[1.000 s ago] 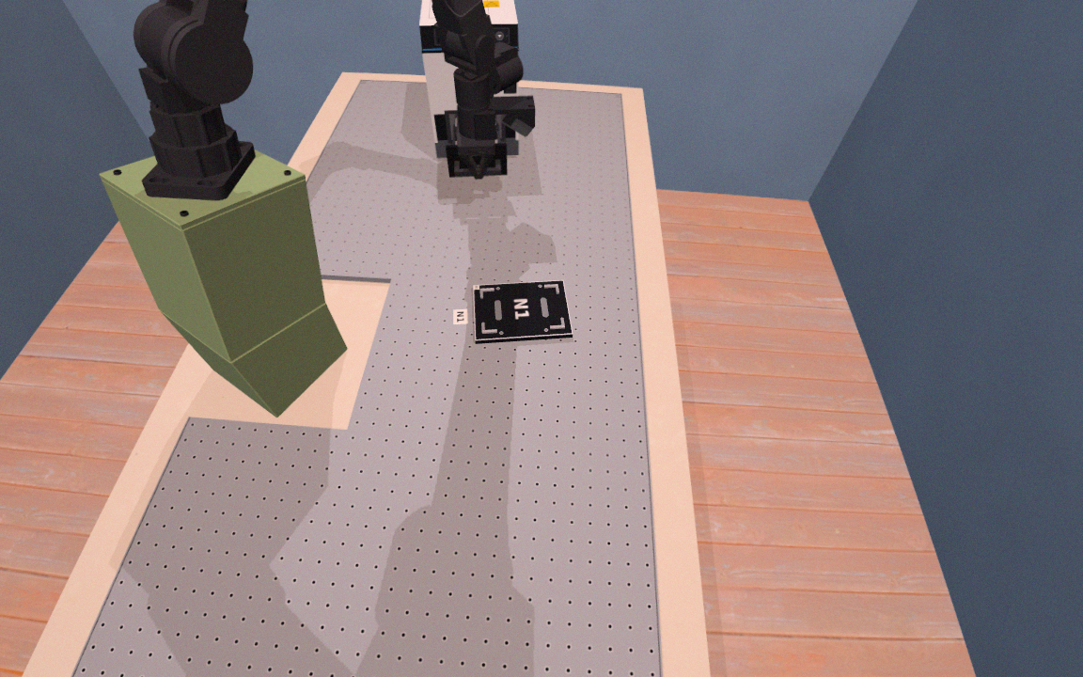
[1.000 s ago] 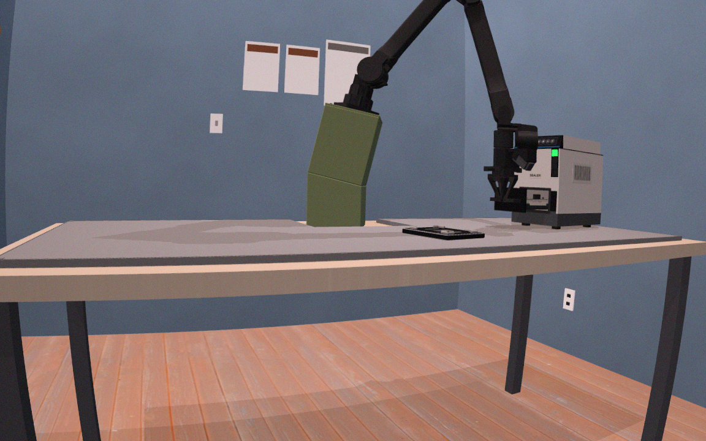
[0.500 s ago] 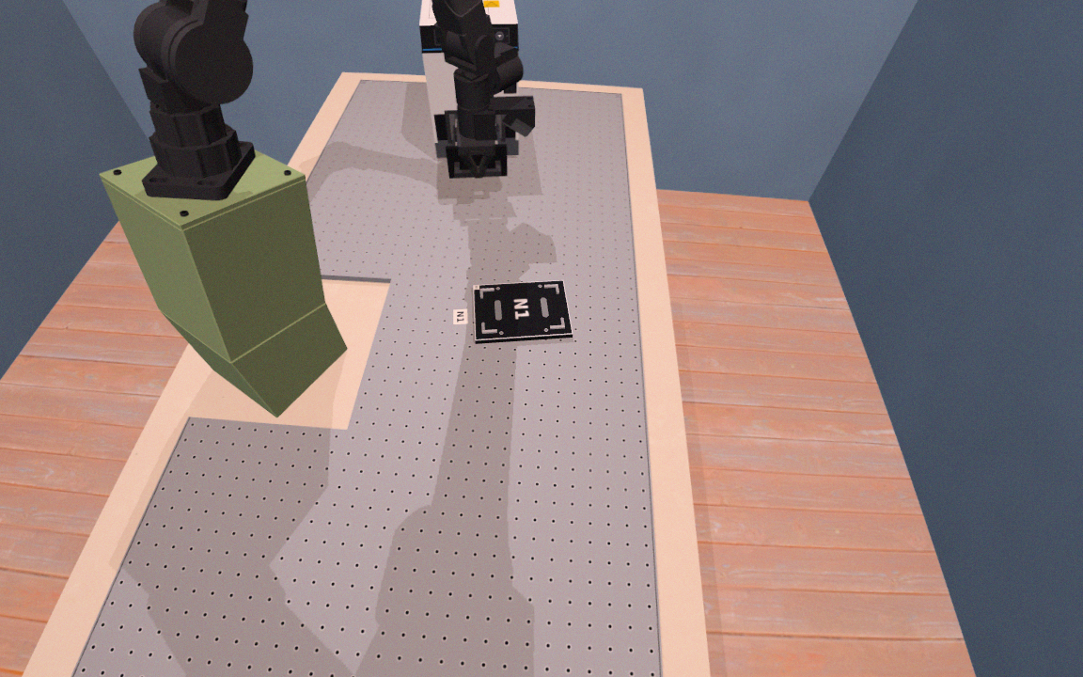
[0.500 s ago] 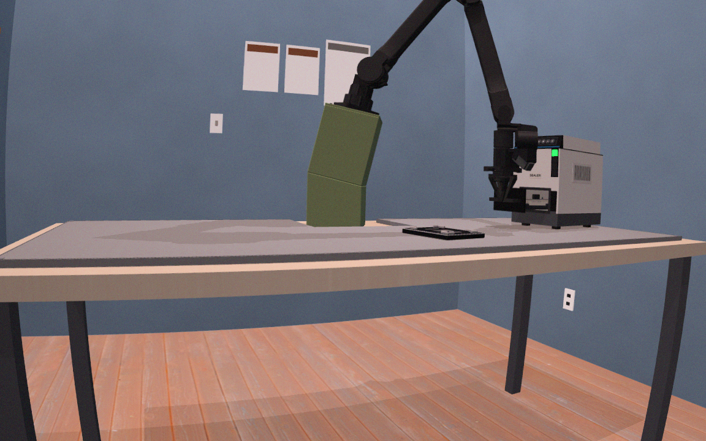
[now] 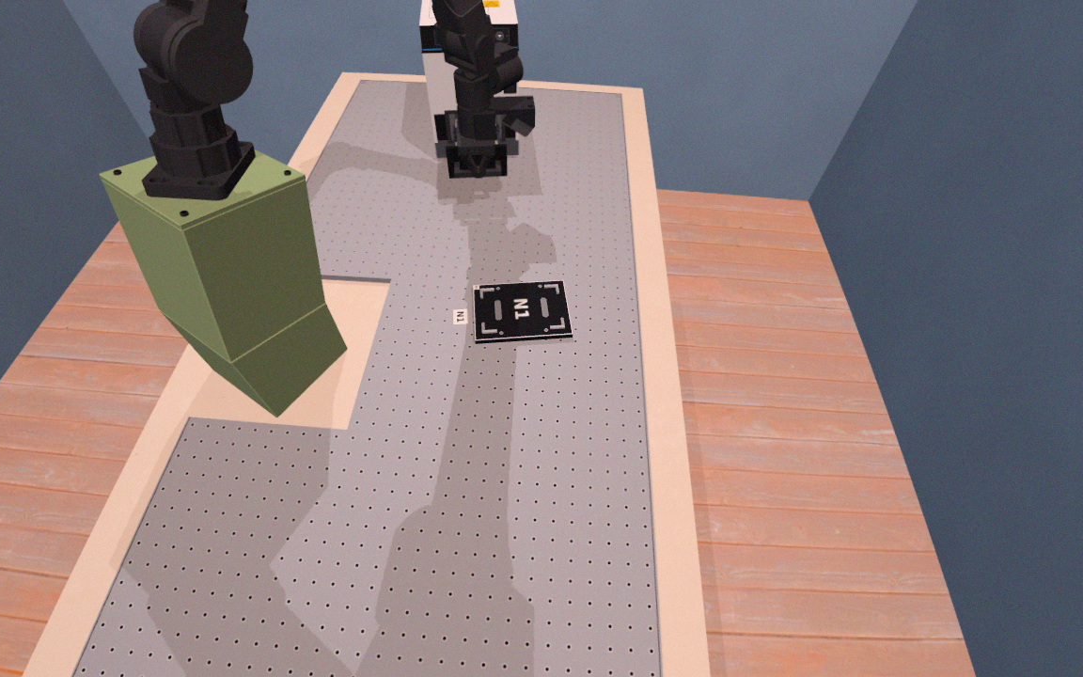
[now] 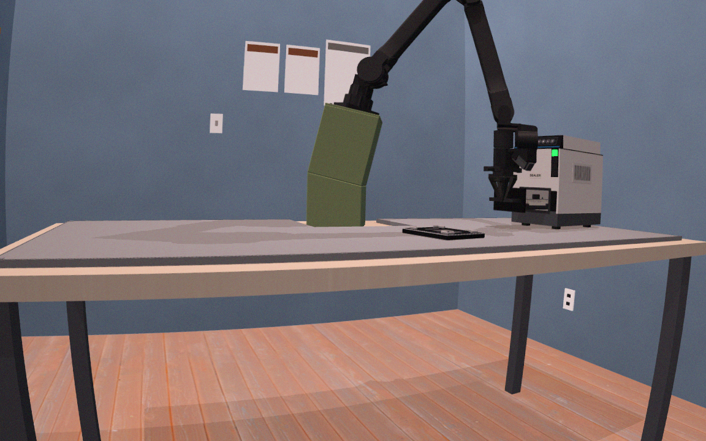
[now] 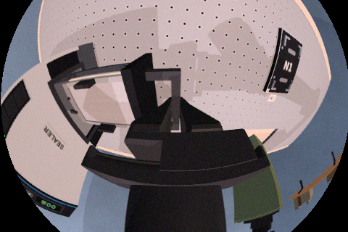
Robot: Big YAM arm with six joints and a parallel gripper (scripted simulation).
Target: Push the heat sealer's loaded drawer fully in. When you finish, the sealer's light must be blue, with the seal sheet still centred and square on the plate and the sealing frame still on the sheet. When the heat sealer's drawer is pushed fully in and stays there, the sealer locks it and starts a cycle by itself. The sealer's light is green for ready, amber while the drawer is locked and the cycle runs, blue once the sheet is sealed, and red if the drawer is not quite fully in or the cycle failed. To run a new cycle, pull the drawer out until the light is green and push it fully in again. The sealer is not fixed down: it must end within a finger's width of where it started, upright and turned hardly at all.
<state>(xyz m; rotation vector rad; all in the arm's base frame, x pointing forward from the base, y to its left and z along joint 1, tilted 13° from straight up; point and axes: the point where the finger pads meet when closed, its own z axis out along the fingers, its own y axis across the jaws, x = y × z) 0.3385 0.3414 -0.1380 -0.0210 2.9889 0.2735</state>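
Right now the black drawer is 100 mm to the left of my hand and 10 mm below it. The rest, counted from my hand: small white label 40 mm behind, 280 mm to the right, 90 mm below.
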